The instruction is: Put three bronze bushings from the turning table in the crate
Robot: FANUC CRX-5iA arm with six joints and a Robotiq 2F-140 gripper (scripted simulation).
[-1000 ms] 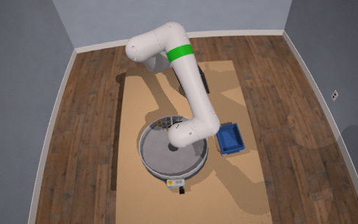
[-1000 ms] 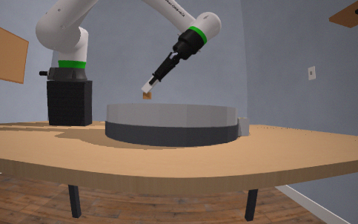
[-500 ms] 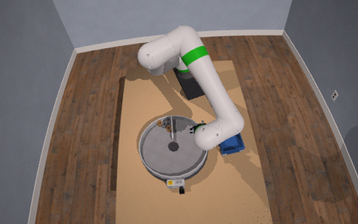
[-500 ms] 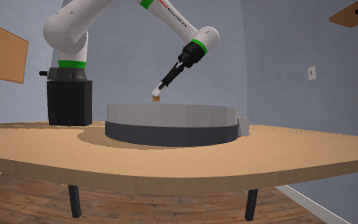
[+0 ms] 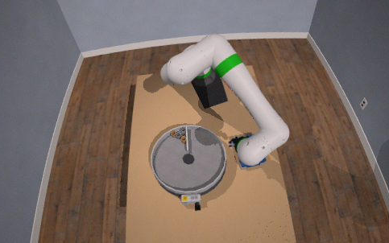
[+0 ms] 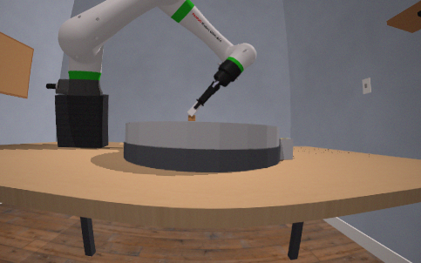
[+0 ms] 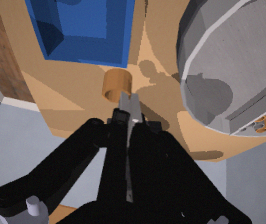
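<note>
My hand is 90 mm to the right of the blue crate and 150 mm above it. The rest, counted from my hand: grey turning table (40 mm ahead, 270 mm to the right, 120 mm below).
</note>
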